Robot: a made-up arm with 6 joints. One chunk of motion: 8 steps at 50 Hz.
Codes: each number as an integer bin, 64 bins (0 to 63) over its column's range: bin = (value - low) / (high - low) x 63, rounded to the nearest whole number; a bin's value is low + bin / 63 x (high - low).
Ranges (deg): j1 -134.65..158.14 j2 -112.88..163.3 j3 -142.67..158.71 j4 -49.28..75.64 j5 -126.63..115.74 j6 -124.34..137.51
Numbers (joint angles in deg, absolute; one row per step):
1: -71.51 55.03 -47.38 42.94 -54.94 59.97
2: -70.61 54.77 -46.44 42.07 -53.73 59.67
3: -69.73 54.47 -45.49 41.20 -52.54 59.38
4: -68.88 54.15 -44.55 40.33 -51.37 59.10
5: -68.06 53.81 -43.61 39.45 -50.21 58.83
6: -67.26 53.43 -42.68 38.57 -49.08 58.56
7: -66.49 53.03 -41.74 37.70 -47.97 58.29
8: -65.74 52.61 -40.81 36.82 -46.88 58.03
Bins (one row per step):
1: 14 38 20 47 19 44
2: 14 38 20 46 19 44
3: 14 38 20 46 19 44
4: 14 38 21 45 20 44
5: 14 38 21 45 20 44
6: 15 38 21 44 20 44
7: 15 38 21 44 20 44
8: 15 38 21 43 21 44

